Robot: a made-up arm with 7 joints. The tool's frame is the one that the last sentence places.
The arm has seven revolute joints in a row. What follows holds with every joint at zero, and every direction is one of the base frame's. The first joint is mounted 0.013 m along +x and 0.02 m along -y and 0.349 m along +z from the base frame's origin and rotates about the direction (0.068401, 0.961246, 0.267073). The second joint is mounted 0.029 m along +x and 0.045 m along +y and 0.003 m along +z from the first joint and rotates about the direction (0.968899, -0.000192, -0.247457). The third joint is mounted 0.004 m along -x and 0.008 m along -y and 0.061 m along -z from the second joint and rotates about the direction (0.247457, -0.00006, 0.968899). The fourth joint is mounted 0.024 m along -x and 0.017 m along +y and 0.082 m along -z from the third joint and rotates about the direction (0.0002, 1, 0.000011). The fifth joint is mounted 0.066 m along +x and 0.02 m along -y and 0.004 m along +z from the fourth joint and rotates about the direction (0.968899, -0.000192, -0.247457). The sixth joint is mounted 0.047 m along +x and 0.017 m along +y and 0.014 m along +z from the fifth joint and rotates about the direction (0.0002, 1, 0.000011). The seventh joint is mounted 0.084 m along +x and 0.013 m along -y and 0.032 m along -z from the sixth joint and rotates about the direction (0.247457, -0.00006, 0.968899). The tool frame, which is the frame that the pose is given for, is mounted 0.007 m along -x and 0.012 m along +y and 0.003 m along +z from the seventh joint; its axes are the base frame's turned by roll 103.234, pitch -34.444 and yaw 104.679 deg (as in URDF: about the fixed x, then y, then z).
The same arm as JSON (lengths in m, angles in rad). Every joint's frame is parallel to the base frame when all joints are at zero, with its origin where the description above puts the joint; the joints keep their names.
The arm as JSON. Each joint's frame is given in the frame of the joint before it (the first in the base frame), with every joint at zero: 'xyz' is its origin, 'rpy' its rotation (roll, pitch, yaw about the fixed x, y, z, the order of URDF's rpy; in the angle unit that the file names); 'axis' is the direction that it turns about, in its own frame. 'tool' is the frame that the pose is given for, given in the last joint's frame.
{"units": {"length": "m", "angle": "rad"}, "joints": [{"name": "joint 1", "type": "revolute", "origin": {"xyz": [0.013, -0.02, 0.349], "rpy": [0.0, 0.0, 0.0]}, "axis": [0.068403, 0.961235, 0.26711]}, {"name": "joint 2", "type": "revolute", "origin": {"xyz": [0.029, 0.045, 0.003], "rpy": [0.0, 0.0, 0.0]}, "axis": [0.968889, -0.0002, -0.247497]}, {"name": "joint 3", "type": "revolute", "origin": {"xyz": [-0.004, -0.008, -0.061], "rpy": [0.0, 0.0, 0.0]}, "axis": [0.247497, -0.0001, 0.968889]}, {"name": "joint 4", "type": "revolute", "origin": {"xyz": [-0.024, 0.017, -0.082], "rpy": [0.0, 0.0, 0.0]}, "axis": [0.0002, 1.0, 0.0]}, {"name": "joint 5", "type": "revolute", "origin": {"xyz": [0.066, -0.02, 0.004], "rpy": [0.0, 0.0, 0.0]}, "axis": [0.968889, -0.0002, -0.247497]}, {"name": "joint 6", "type": "revolute", "origin": {"xyz": [0.047, 0.017, 0.014], "rpy": [0.0, 0.0, 0.0]}, "axis": [0.0002, 1.0, 0.0]}, {"name": "joint 7", "type": "revolute", "origin": {"xyz": [0.084, -0.013, -0.032], "rpy": [0.0, 0.0, 0.0]}, "axis": [0.247497, -0.0001, 0.968889]}], "tool": {"origin": {"xyz": [-0.007, 0.012, 0.003], "rpy": [1.8018, -0.6012, 1.827]}}}
